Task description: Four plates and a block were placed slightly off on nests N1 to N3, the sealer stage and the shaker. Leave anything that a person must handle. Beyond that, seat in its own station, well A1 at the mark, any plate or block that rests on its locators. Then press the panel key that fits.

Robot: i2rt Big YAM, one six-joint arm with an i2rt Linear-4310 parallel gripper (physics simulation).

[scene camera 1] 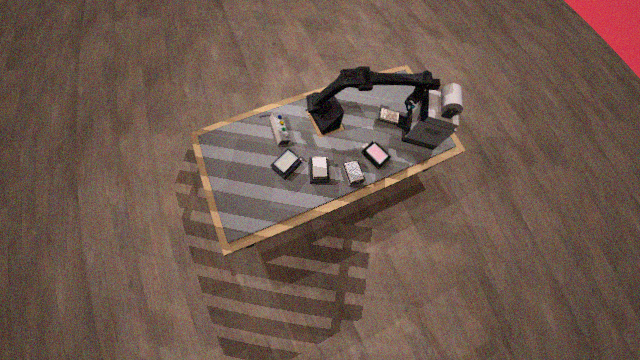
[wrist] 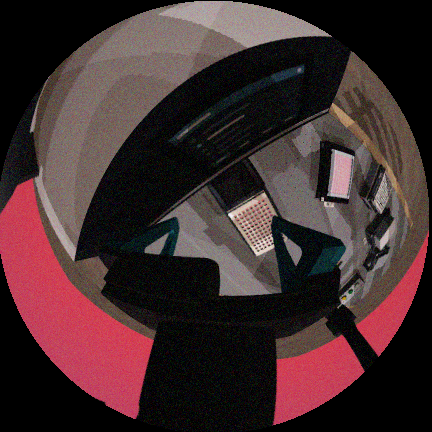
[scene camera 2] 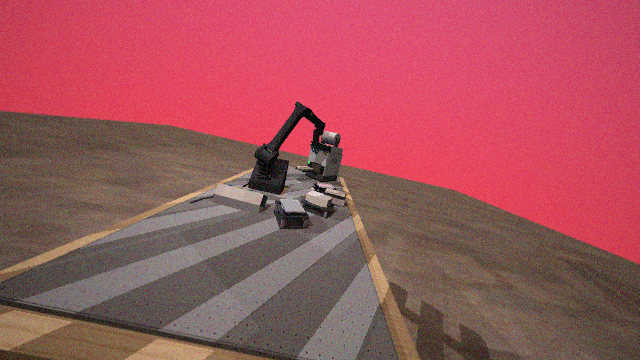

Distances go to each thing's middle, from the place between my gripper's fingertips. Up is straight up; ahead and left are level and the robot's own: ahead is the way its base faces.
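There is the pink-topped plate [wrist: 341,164], which I see 0.12 m ahead of my hand, 0.29 m to the right of it and 0.2 m below it.
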